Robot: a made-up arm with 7 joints. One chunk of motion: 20 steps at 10 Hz.
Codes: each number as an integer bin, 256 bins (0 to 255) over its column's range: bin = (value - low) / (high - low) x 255, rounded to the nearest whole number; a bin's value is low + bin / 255 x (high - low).
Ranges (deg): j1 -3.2..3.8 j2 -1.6..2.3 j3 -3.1..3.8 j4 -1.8..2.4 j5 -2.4..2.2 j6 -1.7..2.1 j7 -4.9..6
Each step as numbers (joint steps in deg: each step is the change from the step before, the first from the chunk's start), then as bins.
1 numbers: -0.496 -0.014 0.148 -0.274 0.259 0.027 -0.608
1 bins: 99 104 120 93 147 116 100
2 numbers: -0.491 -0.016 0.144 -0.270 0.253 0.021 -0.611
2 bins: 99 104 120 93 147 115 100
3 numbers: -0.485 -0.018 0.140 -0.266 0.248 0.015 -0.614
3 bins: 99 103 120 93 147 115 100
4 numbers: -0.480 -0.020 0.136 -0.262 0.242 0.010 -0.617
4 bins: 99 103 120 93 146 115 100
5 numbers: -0.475 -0.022 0.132 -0.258 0.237 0.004 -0.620
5 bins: 99 103 119 94 146 114 100
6 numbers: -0.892 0.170 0.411 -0.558 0.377 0.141 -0.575
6 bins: 84 116 130 75 154 124 101
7 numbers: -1.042 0.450 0.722 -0.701 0.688 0.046 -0.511
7 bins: 79 134 141 67 171 117 103
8 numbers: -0.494 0.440 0.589 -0.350 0.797 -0.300 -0.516
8 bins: 99 133 136 88 177 94 103
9 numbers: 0.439 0.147 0.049 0.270 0.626 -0.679 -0.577
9 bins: 133 114 116 126 168 69 101
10 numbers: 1.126 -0.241 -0.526 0.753 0.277 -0.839 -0.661
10 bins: 158 89 95 155 148 58 99
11 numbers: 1.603 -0.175 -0.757 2.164 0.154 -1.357 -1.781
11 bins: 175 93 87 241 142 23 73
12 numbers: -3.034 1.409 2.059 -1.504 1.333 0.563 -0.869
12 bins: 6 197 191 18 207 152 94
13 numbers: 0.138 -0.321 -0.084 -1.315 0.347 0.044 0.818
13 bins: 122 84 111 29 152 117 134
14 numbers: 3.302 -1.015 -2.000 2.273 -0.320 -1.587 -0.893
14 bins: 237 38 41 247 115 8 94
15 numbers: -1.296 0.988 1.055 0.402 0.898 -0.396 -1.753
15 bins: 69 169 154 134 183 88 74
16 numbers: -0.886 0.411 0.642 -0.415 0.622 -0.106 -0.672
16 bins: 84 131 138 84 168 107 99
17 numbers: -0.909 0.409 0.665 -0.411 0.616 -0.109 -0.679
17 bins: 83 131 139 84 167 107 99
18 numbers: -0.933 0.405 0.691 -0.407 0.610 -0.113 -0.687
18 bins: 83 131 140 85 167 106 99
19 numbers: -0.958 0.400 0.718 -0.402 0.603 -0.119 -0.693
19 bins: 82 131 141 85 166 106 98
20 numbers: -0.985 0.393 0.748 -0.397 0.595 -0.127 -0.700
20 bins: 81 130 142 85 166 106 98
